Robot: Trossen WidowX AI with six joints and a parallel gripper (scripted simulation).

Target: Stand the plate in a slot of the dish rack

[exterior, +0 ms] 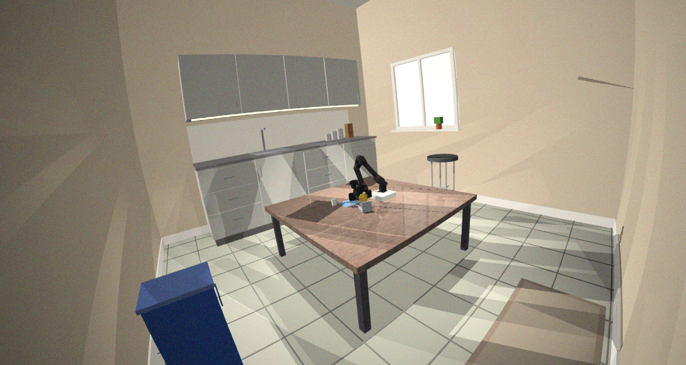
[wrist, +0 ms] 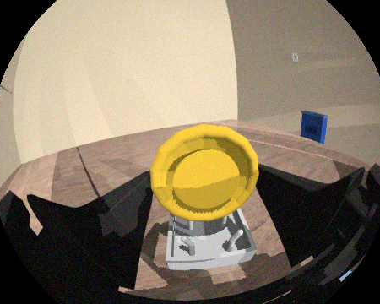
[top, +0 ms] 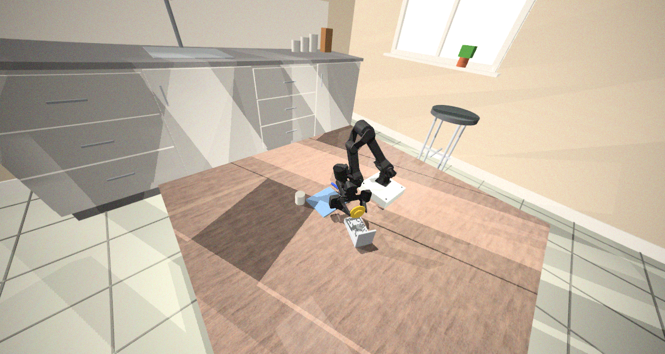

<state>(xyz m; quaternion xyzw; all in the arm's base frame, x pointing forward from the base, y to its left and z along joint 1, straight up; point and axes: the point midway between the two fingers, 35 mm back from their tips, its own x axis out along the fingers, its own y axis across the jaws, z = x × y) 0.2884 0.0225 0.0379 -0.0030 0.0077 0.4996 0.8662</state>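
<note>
The yellow plate is 1 cm to the right of my gripper tip. From my gripper tip the other things lie so: grey dish rack: 6 cm below, 2 cm to the left, 2 cm ahead; then blue utensil: 20 cm to the right, 13 cm behind, 8 cm below; then light blue mat: 18 cm to the right, 8 cm below, 2 cm behind.
</note>
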